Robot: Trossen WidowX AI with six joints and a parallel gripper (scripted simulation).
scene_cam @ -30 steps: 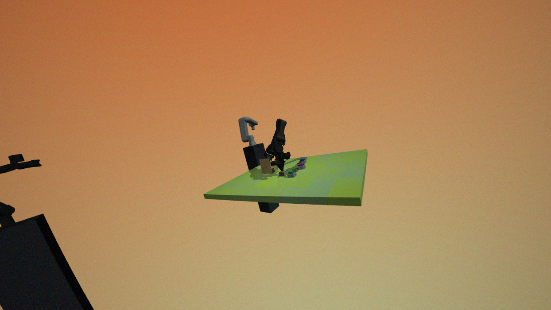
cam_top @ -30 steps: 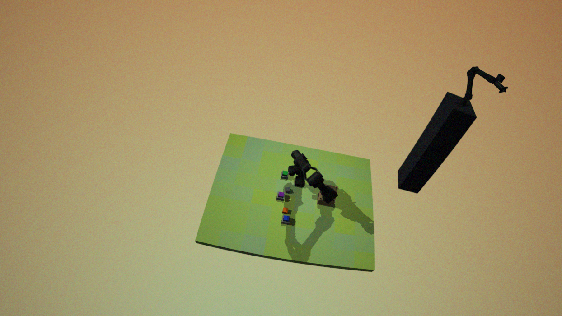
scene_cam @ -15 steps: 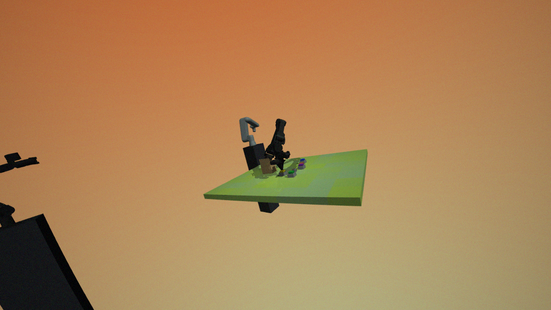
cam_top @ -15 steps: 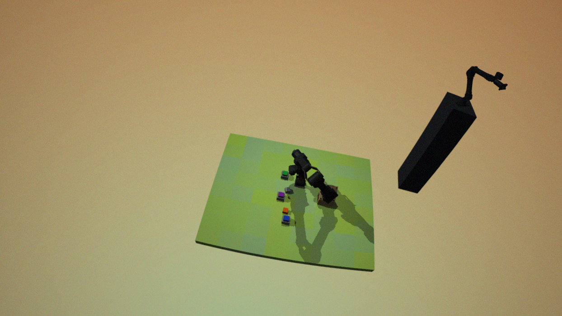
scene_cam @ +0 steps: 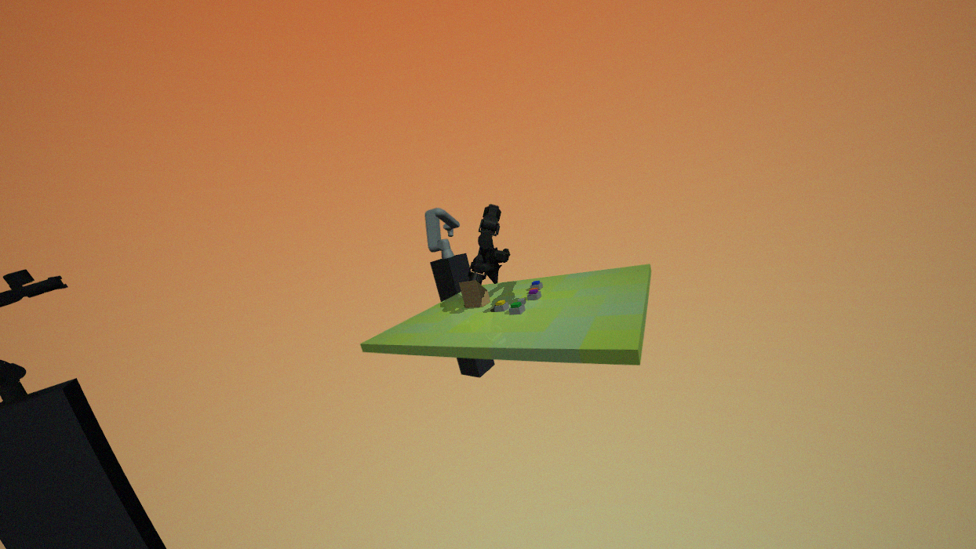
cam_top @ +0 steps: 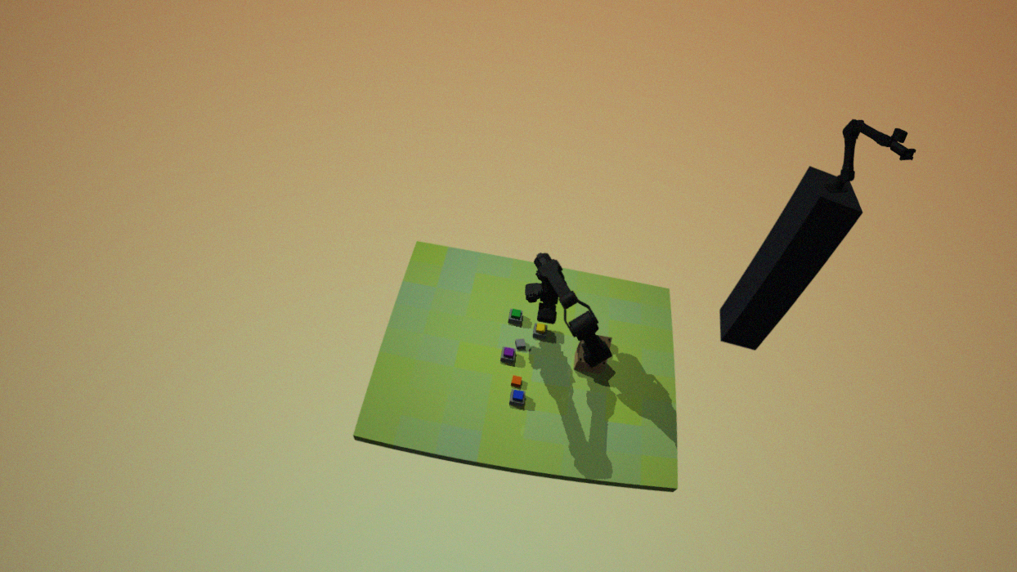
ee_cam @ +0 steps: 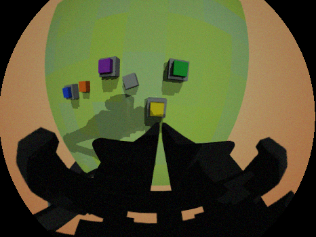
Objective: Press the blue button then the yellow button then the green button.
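Now: the green button 10 cm ahead of my gripper tip, 9 cm below it and 3 cm to the right of it. From my gripper tip the other things lie so: grey block: 11 cm below, 8 cm to the left, 5 cm ahead; then purple button: 14 cm to the left, 9 cm below, 9 cm ahead; then yellow button: 9 cm below.
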